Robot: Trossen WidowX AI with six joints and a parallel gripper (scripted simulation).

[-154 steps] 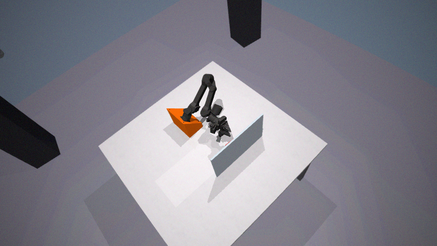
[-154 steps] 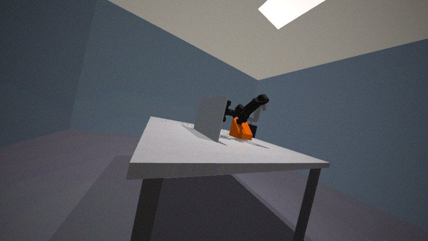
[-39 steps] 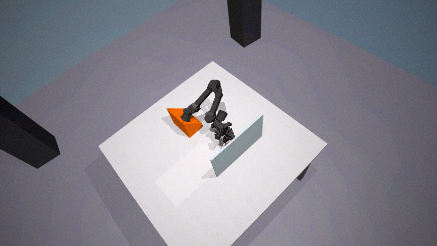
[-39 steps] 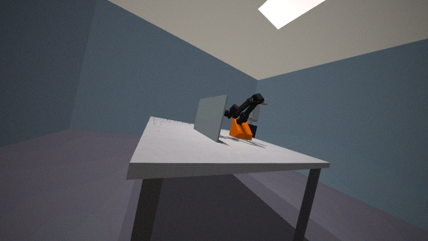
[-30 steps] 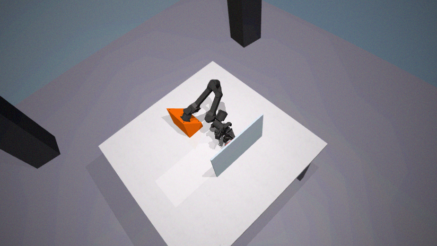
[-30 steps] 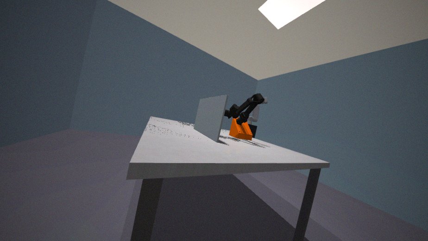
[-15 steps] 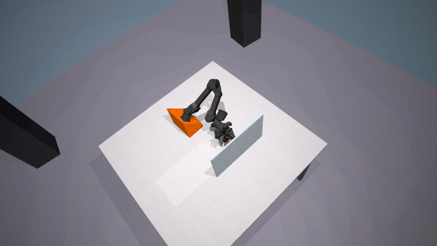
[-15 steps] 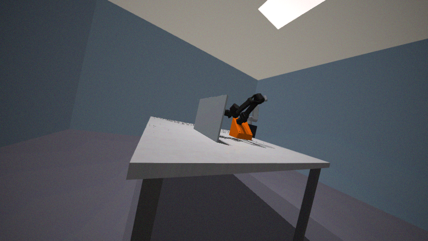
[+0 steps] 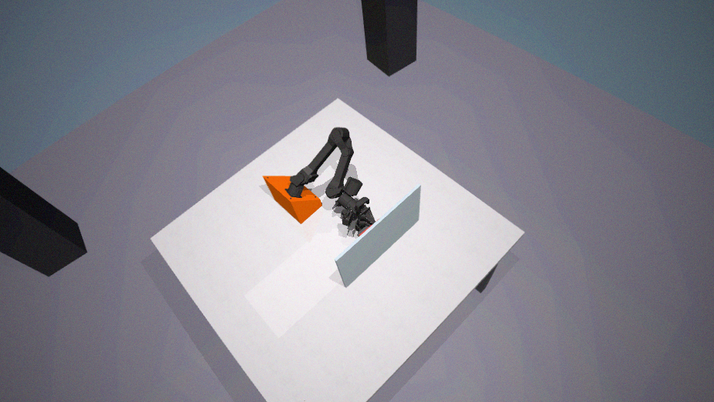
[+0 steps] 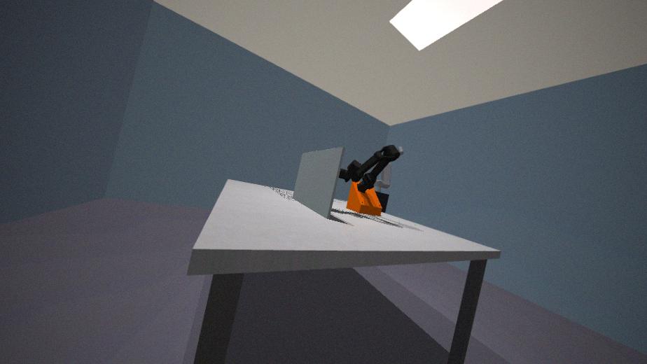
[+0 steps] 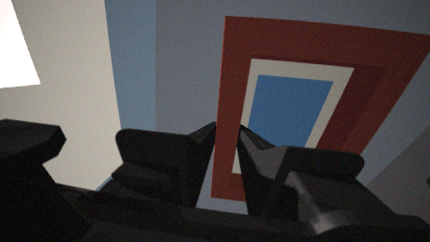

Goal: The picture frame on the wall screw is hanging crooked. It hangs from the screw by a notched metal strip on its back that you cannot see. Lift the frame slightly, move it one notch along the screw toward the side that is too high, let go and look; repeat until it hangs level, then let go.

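Now: the picture frame 10 mm ahead of my gripper tip and 50 mm below it. Round my gripper tip: wall panel 20 mm ahead, 70 mm below.
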